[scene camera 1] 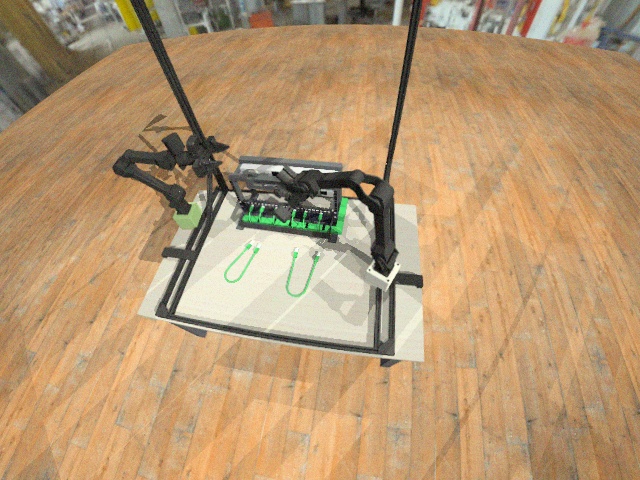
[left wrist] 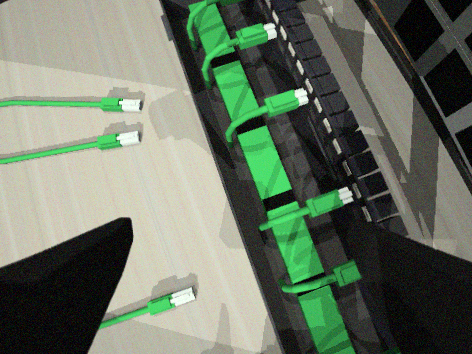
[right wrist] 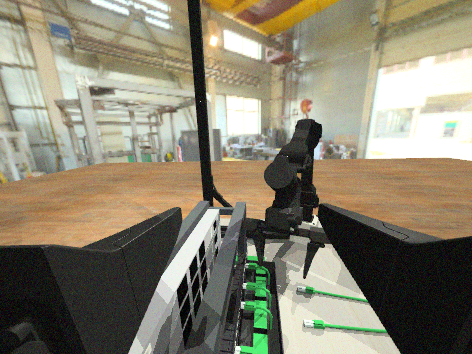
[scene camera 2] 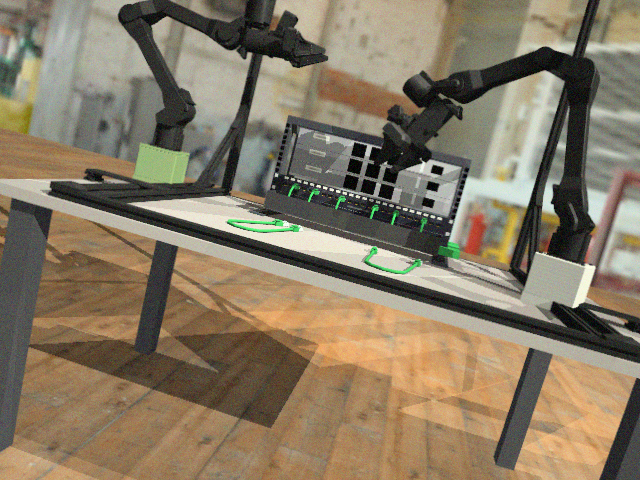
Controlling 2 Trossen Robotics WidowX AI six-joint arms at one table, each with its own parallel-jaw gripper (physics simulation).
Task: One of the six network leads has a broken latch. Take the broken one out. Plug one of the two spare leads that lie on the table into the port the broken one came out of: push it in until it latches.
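Pixels of known places: left gripper, between the fingertips: [scene camera 1: 286, 210] [left wrist: 242, 229] [right wrist: 281, 272] [scene camera 2: 383, 169]; right gripper, between the fingertips: [scene camera 1: 226, 154] [right wrist: 249, 211] [scene camera 2: 326, 55]; left arm's base, origin of its link: [scene camera 1: 383, 267] [right wrist: 305, 217] [scene camera 2: 565, 259]; right arm's base, origin of its link: [scene camera 1: 184, 209] [scene camera 2: 165, 148].
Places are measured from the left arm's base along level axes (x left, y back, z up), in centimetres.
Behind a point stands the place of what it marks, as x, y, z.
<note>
Six green leads sit in a row of ports on the rack; plugs show in scene camera 2 [scene camera 2: 374, 210] @[0.7, -45.8, -1.9] and the left wrist view [left wrist: 327, 202] @[-2.4, -47.4, -0.7]. I cannot tell which latch is broken. One lead's plug [left wrist: 347, 273] @[-4.0, -42.4, -0.7] shows no white end. Two spare green leads [scene camera 1: 296, 295] @[26.2, -24.4, -9.6] [scene camera 1: 232, 280] @[37.7, -51.7, -9.7] lie looped on the table; their white-tipped plugs [left wrist: 108, 142] @[19.5, -53.3, -8.9] [left wrist: 161, 304] @[11.1, -37.1, -8.9] [right wrist: 315, 324] @[10.7, -37.7, -9.2] point toward the rack. My left gripper [scene camera 2: 388, 165] @[3.7, -44.6, 8.4] [left wrist: 242, 229] @[3.7, -44.6, 8.4] [right wrist: 281, 272] @[3.7, -44.6, 8.4] is open and empty, above the front of the port row. My right gripper [scene camera 1: 223, 155] @[8.0, -66.2, 32.3] is open and empty, high at the rack's left end.
The rack [scene camera 1: 289, 160] @[-15.3, -57.5, 16.0] [scene camera 2: 310, 209] stands at the table's back, with a green segmented strip [left wrist: 235, 90] @[5.6, -59.0, -6.1] below the leads. A green block [scene camera 1: 345, 206] @[-22.5, -32.1, -6.5] [scene camera 2: 449, 250] @[-7.1, -27.3, -6.4] is at its right end. Black frame rails [scene camera 1: 258, 333] @[47.4, -26.5, -8.7] edge the table; dark posts [scene camera 1: 403, 93] @[-36.7, -19.0, 47.6] [right wrist: 200, 100] @[-37.5, -20.8, 49.7] rise from it.
</note>
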